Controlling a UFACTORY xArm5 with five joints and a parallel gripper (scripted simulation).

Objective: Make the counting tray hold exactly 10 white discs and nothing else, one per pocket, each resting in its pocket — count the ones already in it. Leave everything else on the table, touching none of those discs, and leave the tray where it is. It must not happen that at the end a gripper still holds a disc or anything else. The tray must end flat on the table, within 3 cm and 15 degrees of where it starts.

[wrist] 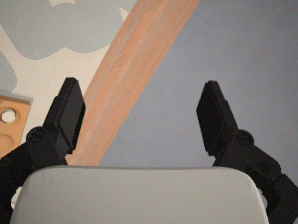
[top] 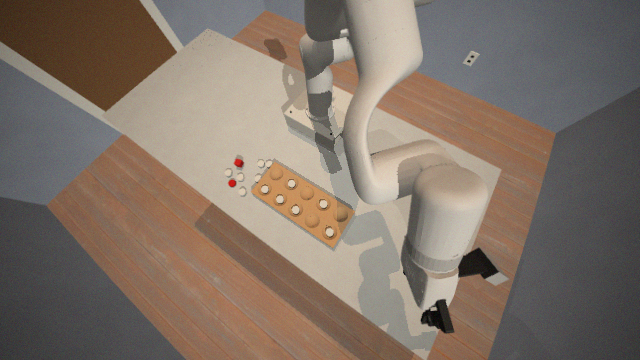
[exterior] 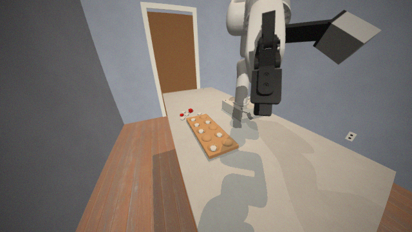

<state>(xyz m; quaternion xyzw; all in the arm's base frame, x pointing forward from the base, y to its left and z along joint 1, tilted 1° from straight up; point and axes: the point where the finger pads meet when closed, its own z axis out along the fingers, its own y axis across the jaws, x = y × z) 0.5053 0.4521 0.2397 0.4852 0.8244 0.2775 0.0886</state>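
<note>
My gripper is now 17 cm past the red cube, 68 cm to the left of it and 30 cm above it. Round my hand: red disc 8 cm behind, 66 cm to the right, 30 cm below; then wooden counting tray 12 cm behind, 36 cm to the right, 30 cm below.
</note>
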